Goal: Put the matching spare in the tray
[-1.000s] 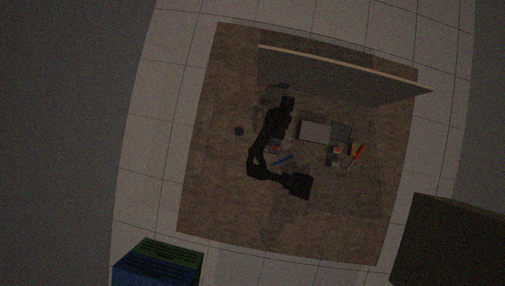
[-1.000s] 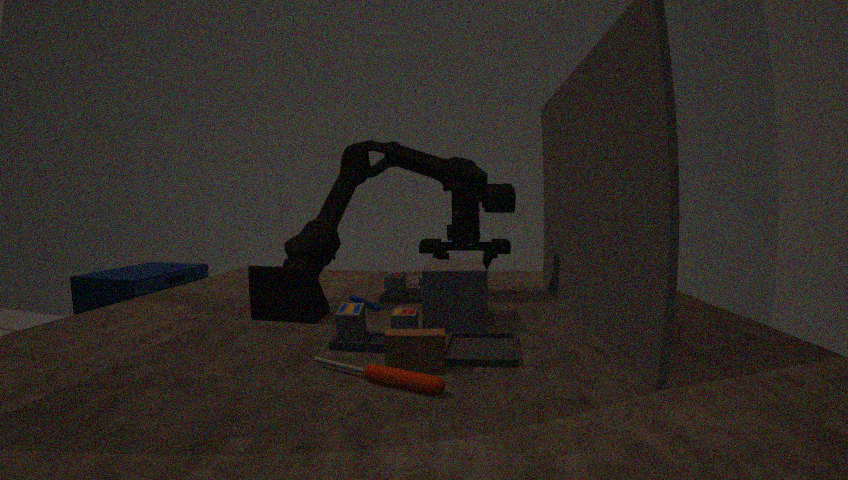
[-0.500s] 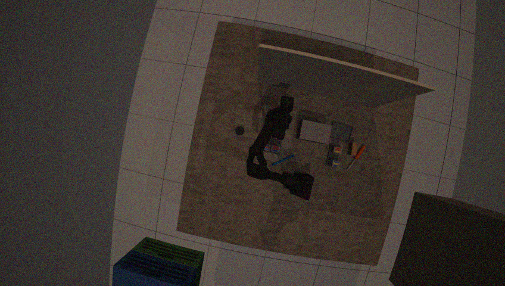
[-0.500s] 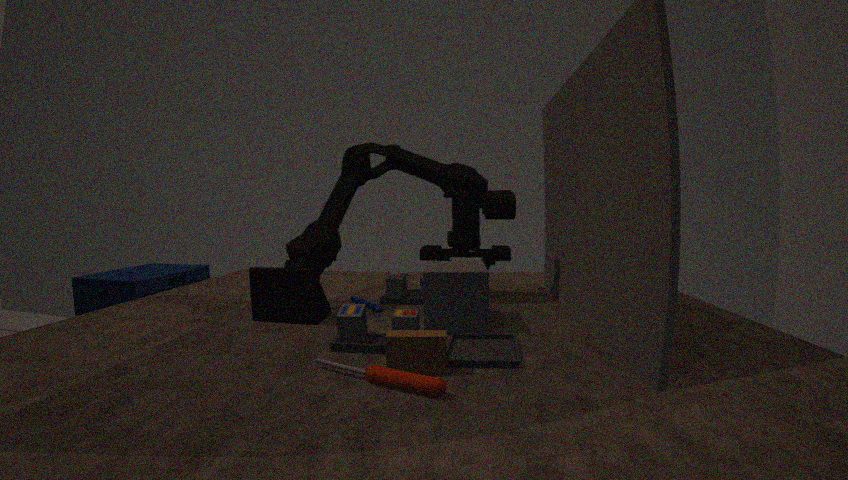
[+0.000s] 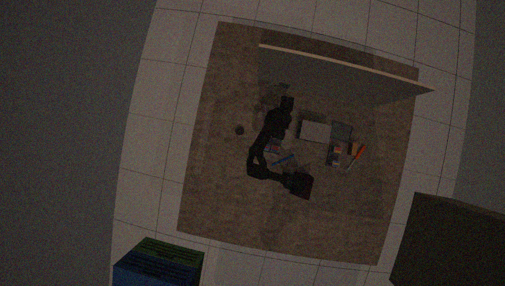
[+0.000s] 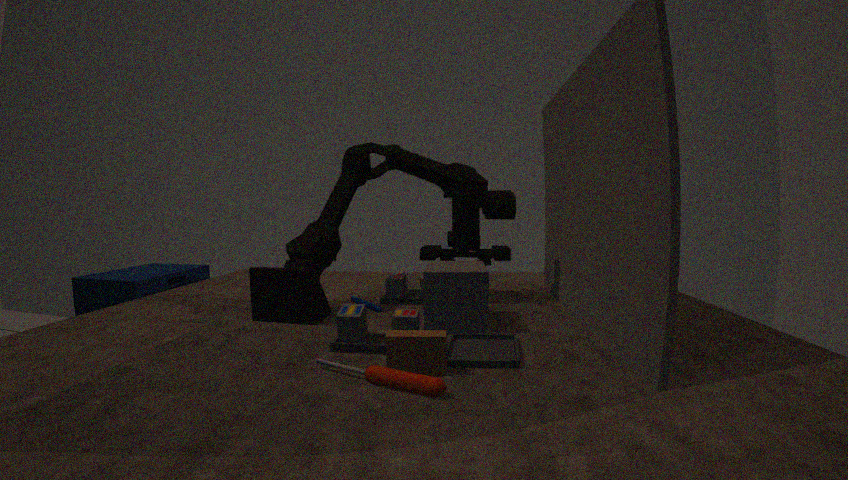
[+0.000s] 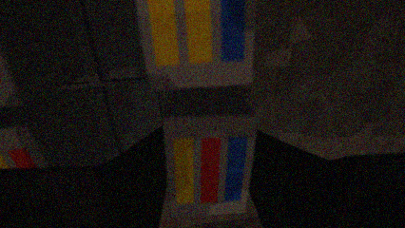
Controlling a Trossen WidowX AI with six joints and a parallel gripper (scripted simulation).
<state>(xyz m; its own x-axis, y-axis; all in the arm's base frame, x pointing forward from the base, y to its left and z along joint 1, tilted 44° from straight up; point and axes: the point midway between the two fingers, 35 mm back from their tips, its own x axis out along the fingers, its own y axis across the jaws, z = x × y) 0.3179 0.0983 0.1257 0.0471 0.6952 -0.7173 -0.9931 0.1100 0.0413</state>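
My gripper tip is now 1 cm short of the dark flat tray, 36 cm to the left of it and 1 cm above it. Round my gripper tip: rack (7 cm behind, 3 cm to the left, 1 cm below); mounted unit (3 cm behind, 17 cm to the right, 3 cm above); blue pen (21 cm behind, 5 cm to the right, 1 cm below).
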